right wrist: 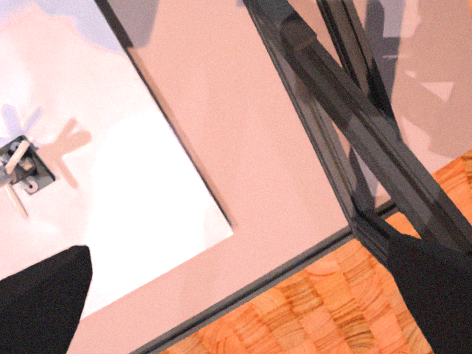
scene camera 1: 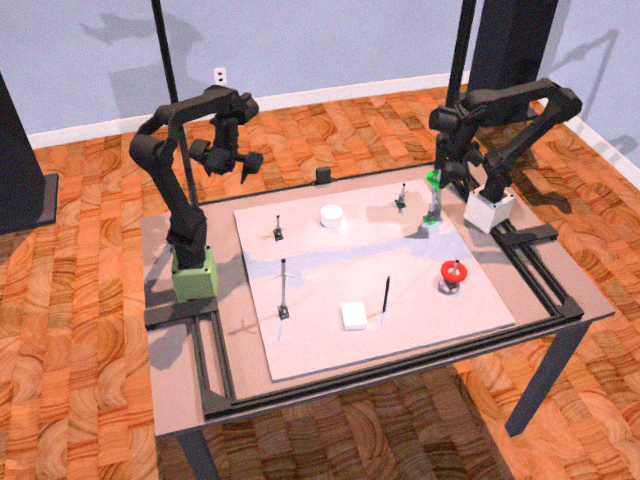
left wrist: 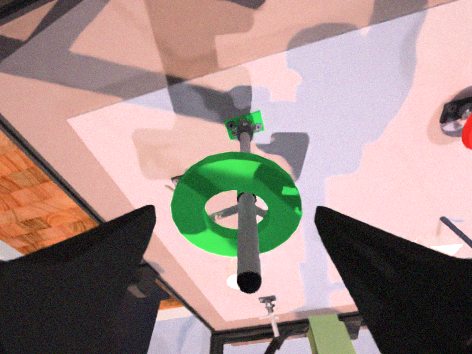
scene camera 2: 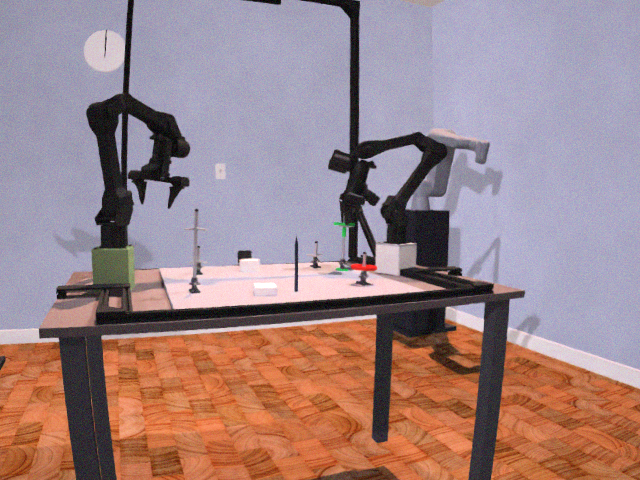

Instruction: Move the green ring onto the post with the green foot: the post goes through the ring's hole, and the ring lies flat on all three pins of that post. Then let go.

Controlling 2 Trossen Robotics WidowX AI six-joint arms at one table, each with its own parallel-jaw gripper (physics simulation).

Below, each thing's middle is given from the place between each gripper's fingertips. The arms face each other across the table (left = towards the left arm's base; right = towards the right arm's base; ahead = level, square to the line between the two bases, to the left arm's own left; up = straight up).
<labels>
My left hand is right at the green ring (left wrist: 242,171).
Right now my right hand is 11 cm short of the green ring, 60 cm to the right of it and 6 cm above it.
</labels>
